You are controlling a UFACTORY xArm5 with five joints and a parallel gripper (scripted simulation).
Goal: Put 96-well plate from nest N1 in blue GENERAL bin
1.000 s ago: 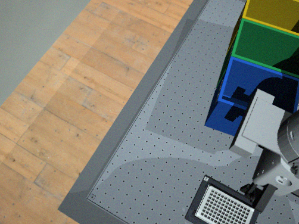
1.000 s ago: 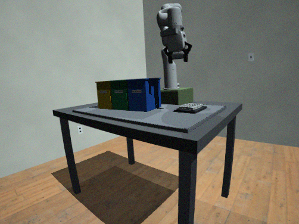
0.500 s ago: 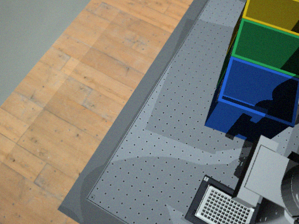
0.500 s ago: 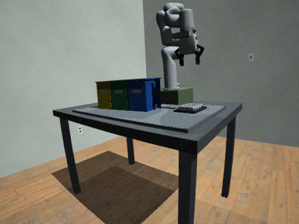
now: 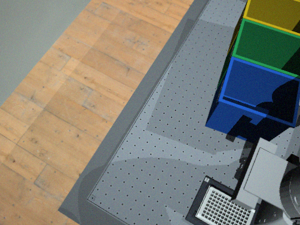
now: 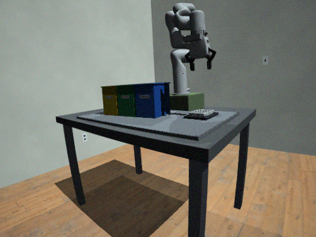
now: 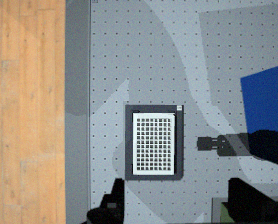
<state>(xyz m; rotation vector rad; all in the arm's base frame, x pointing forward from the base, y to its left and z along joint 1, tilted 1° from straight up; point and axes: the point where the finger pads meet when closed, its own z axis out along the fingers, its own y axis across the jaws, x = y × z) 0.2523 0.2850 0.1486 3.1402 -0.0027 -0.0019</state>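
The 96-well plate is 22 cm below my hand. From my hand the other things lie so: green bin: 39 cm to the right, 15 cm below, 9 cm ahead; then dark plate nest: 24 cm below; then blue bin: 26 cm to the right, 15 cm below, 7 cm ahead.
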